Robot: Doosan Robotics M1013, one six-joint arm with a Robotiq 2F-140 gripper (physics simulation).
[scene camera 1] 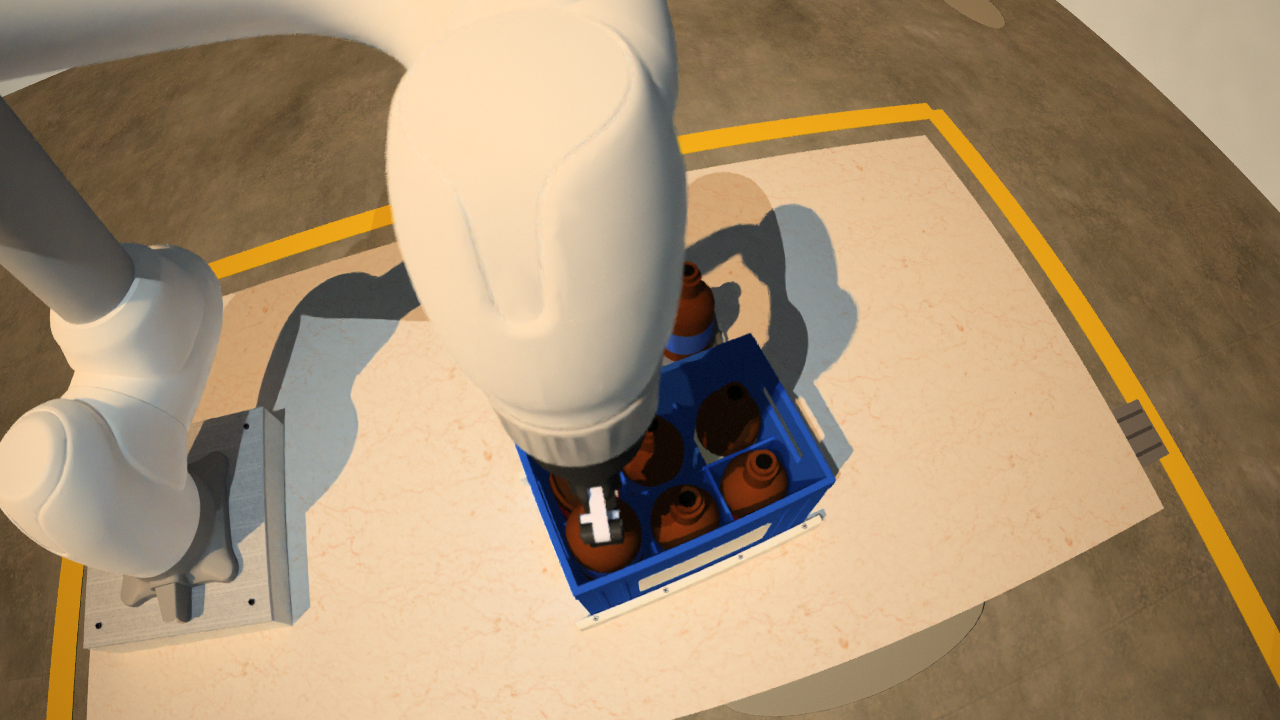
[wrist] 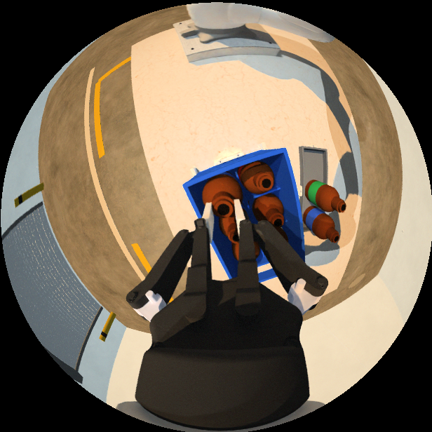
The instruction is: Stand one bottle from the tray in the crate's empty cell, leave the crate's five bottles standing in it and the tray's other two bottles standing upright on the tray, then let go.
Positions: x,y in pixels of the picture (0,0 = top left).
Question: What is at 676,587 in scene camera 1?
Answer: A pale strip.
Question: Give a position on a blue-banded bottle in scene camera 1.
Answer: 692,331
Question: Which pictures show the green-banded bottle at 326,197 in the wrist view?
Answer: The wrist view only.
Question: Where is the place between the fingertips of my gripper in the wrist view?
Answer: At 223,209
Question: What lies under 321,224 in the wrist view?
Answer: A blue-banded bottle.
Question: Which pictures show my gripper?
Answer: Scene camera 1 and the wrist view: all of them.
